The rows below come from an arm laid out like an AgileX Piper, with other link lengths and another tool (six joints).
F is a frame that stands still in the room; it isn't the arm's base.
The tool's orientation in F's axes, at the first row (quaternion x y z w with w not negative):
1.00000, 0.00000, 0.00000, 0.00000
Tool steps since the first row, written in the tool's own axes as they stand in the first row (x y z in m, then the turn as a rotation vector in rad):
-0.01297, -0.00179, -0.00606, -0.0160, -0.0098, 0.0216
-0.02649, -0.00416, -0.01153, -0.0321, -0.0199, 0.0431
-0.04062, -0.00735, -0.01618, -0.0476, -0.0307, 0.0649
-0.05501, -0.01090, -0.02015, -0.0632, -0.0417, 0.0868
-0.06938, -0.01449, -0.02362, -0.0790, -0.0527, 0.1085
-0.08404, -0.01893, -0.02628, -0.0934, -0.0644, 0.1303
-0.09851, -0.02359, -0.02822, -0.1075, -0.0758, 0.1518
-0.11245, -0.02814, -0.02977, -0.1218, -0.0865, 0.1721
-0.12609, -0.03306, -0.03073, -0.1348, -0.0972, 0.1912
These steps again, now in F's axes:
-0.01297, 0.00179, 0.00606, -0.0160, 0.0098, -0.0216
-0.02649, 0.00416, 0.01153, -0.0321, 0.0199, -0.0431
-0.04062, 0.00735, 0.01618, -0.0476, 0.0307, -0.0649
-0.05501, 0.01090, 0.02015, -0.0632, 0.0417, -0.0868
-0.06938, 0.01449, 0.02362, -0.0790, 0.0527, -0.1085
-0.08404, 0.01893, 0.02628, -0.0934, 0.0644, -0.1303
-0.09851, 0.02359, 0.02822, -0.1075, 0.0758, -0.1518
-0.11245, 0.02814, 0.02977, -0.1218, 0.0865, -0.1721
-0.12609, 0.03306, 0.03073, -0.1348, 0.0972, -0.1912

